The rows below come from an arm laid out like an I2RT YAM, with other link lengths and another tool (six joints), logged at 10 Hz.
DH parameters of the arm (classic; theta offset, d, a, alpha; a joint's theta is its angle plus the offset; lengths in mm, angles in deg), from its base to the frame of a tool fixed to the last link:
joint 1: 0 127.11 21.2 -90
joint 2: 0 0 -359.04 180
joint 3: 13.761 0 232.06 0
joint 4: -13.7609 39.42 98.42 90
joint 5: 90 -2.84 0 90
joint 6: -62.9 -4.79 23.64 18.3
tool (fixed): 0 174.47 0 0
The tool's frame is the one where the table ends.
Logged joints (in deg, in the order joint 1, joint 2, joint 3, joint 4, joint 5, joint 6), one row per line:
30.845 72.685 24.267 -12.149 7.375 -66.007
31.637 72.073 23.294 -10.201 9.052 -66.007
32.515 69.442 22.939 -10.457 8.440 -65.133
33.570 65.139 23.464 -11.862 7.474 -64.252
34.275 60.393 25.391 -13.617 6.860 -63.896
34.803 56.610 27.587 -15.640 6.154 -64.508
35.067 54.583 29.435 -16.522 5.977 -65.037
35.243 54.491 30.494 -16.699 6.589 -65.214
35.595 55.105 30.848 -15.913 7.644 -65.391
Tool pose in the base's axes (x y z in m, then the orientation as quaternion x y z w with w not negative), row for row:
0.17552 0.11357 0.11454 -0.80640 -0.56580 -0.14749 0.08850
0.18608 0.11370 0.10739 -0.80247 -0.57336 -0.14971 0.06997
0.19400 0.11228 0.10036 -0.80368 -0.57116 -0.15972 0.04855
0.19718 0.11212 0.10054 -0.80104 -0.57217 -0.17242 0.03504
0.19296 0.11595 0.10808 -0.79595 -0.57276 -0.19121 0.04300
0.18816 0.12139 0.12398 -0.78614 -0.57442 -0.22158 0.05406
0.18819 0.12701 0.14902 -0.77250 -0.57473 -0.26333 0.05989
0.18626 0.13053 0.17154 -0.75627 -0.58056 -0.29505 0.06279
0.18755 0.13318 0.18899 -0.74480 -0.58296 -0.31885 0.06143
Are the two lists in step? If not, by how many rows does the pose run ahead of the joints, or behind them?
The pose runs 2 rows behind the joints: the pose in row i belongs to the joints in row i - 2.
